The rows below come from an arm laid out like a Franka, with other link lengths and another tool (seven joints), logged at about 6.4 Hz.
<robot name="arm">
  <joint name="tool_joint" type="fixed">
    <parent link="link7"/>
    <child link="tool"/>
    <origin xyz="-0.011 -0.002 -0.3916" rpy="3.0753 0 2.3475"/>
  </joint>
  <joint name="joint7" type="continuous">
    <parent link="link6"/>
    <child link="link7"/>
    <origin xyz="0.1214 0 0"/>
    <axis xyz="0 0 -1"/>
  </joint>
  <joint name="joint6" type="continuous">
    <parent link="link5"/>
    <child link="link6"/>
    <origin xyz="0 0 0"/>
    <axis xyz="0 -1 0"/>
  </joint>
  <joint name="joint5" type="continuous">
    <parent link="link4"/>
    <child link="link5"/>
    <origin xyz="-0.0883 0 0.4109"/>
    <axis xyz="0 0 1"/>
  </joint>
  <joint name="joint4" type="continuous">
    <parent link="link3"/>
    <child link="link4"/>
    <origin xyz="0.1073 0 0"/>
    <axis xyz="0 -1 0"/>
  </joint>
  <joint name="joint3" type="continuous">
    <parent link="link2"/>
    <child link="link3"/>
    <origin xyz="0 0 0.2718"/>
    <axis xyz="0 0 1"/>
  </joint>
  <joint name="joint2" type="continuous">
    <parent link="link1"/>
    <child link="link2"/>
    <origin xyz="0 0 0"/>
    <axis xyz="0 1 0"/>
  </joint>
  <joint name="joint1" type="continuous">
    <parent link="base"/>
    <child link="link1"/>
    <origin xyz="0 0 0.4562"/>
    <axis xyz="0 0 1"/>
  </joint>
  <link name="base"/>
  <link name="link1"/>
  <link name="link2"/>
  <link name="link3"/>
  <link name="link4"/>
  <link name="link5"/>
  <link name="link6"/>
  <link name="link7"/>
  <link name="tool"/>
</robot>
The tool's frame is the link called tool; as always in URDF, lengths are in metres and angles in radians. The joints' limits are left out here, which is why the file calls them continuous.
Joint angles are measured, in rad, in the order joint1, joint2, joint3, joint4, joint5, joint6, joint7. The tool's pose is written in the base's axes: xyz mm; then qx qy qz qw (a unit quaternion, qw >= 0). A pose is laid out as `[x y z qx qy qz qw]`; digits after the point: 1 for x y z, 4 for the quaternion.
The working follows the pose.
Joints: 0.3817, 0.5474, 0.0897, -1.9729, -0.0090, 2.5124, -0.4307
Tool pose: [579.8 303.4 -41.4 0.0508 -0.9973 -0.0509 0.0127]
Where each joint sits with the arm in this pose, in the base's axes (m; each line is computed from the numbers above, not from the rounded line before):
joint1: 0.0000 0.0000 0.4562
joint2: 0.0000 0.0000 0.4562
joint3: 0.1313 0.0527 0.6883
joint4: 0.2124 0.0956 0.6327
joint5: 0.4859 0.2452 0.3508
joint6: 0.4859 0.2452 0.3508
joint7: 0.5944 0.2998 0.3501
the tool: 0.5798 0.3034 -0.0414

